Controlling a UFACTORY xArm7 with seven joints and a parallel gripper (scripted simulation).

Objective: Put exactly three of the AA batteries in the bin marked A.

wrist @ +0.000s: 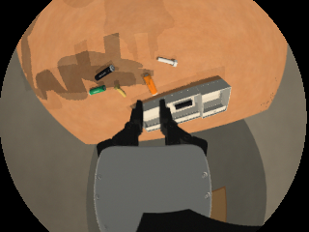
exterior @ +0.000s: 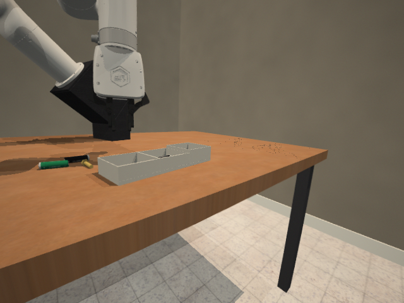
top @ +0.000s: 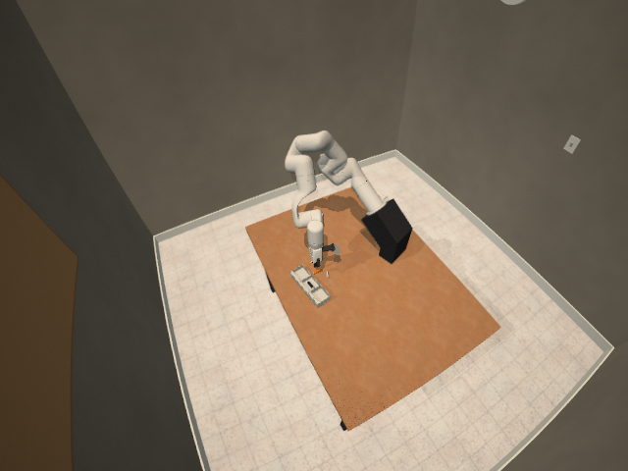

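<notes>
Right now the orange battery is 9 cm below my hand. The rest, counted from my hand: three-compartment bin: 9 cm ahead, 5 cm to the left, 8 cm below; yellow piece: 3 cm behind, 7 cm to the right, 9 cm below; pale piece: 3 cm behind, 6 cm to the left, 9 cm below.
</notes>
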